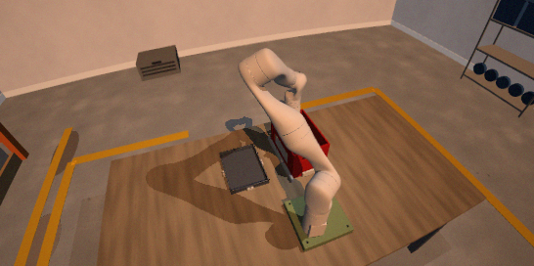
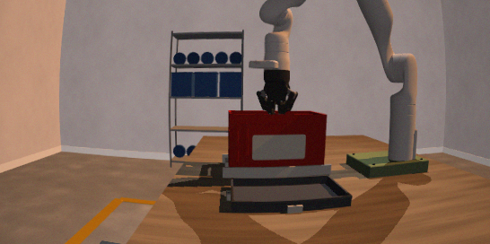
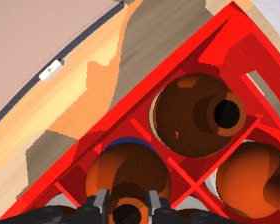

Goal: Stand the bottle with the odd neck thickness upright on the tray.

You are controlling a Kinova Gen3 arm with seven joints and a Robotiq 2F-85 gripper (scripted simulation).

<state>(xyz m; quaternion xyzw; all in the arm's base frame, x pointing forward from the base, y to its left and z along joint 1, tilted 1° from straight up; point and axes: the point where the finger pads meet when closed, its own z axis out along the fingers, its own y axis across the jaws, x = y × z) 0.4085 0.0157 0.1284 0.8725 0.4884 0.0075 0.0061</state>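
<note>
The red crate is 70 mm below my hand, 40 mm to the right of it and 10 mm ahead of it. Round my hand: dark tray (250 mm to the left, 140 mm below, 50 mm behind).
</note>
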